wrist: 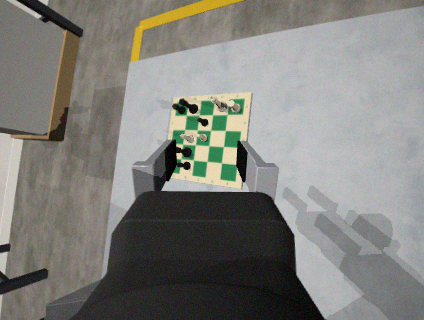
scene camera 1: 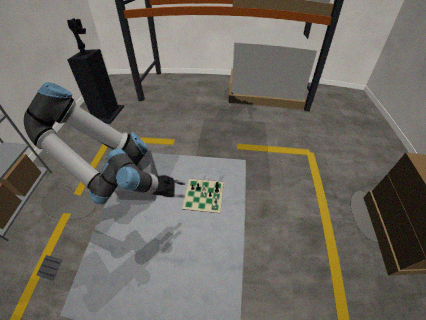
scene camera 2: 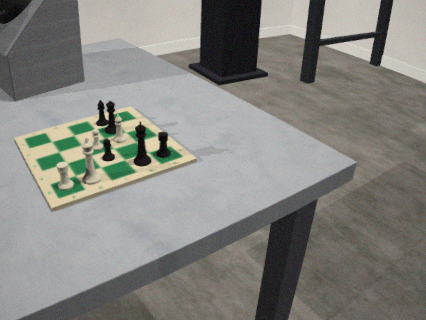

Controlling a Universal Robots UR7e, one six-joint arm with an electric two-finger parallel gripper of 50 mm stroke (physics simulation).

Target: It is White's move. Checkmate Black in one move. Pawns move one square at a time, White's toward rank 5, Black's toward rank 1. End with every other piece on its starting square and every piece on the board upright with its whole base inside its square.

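Places are measured from the arm's base along level axes (x ahead, y right, z down), in centimetres.
Where they show: gripper, fingertip midpoint: (wrist: 206,152) (scene camera 1: 183,190).
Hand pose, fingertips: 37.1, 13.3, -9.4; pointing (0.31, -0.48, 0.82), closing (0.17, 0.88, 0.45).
Note:
Things, the pixels of their top centre, and the offset from my fingertips, as dx, dy, dz. Level surfaces: height alone.
- cream chessboard, middle of its top: (scene camera 2: 98,147) (wrist: 203,138) (scene camera 1: 203,194) +4.9, -16.6, +27.7
- white rook, middle of its top: (scene camera 2: 62,164) (wrist: 231,103) +12.7, -9.5, +24.4
- tall white piece, middle of its top: (scene camera 2: 86,138) (wrist: 210,96) +13.0, -13.1, +21.4
- tall black piece, middle of its top: (scene camera 2: 140,121) (wrist: 179,100) +12.1, -21.0, +21.4
- black rook, middle of its top: (scene camera 2: 163,134) (wrist: 174,106) +11.6, -24.6, +24.4
- black pawn, middle of its top: (scene camera 2: 106,139) +8.8, -17.0, +24.6
- small white piece, middle of its top: (scene camera 2: 95,129) +5.0, -16.5, +24.6
- taller white piece, middle of its top: (scene camera 2: 117,114) (wrist: 180,135) +4.3, -20.5, +23.4
- taller, middle of its top: (scene camera 2: 110,100) (wrist: 174,149) +0.8, -20.5, +22.5
- slimmer, middle of its top: (scene camera 2: 100,99) (wrist: 176,164) -2.6, -19.9, +23.4
- grey table, its level: dz +28.3
The green and cream chessboard (scene camera 1: 202,211) (scene camera 2: 119,170) (wrist: 246,120) lies on the table. In scene camera 2 a white rook (scene camera 2: 64,177) and a tall white piece (scene camera 2: 90,165) stand at the front left, a tall black piece (scene camera 2: 141,147) and a black rook (scene camera 2: 163,145) at the front right. A black pawn (scene camera 2: 108,150), a small white piece (scene camera 2: 96,140) and a taller white piece (scene camera 2: 119,131) stand mid-board. Two black pieces, one taller (scene camera 2: 110,119) and one slimmer (scene camera 2: 101,115), stand at the back. All look upright. My gripper (scene camera 1: 181,189) (wrist: 206,152) is open and empty, above and beside the board's left side in scene camera 1.
The grey table (scene camera 1: 200,260) (scene camera 2: 225,165) (wrist: 340,100) carries the arm's shadow. A grey block (scene camera 2: 40,55) stands behind the board in scene camera 2. A black pedestal (scene camera 1: 95,82), a rack (scene camera 1: 131,55) and a dark cabinet (scene camera 1: 400,215) stand around the table on the floor.

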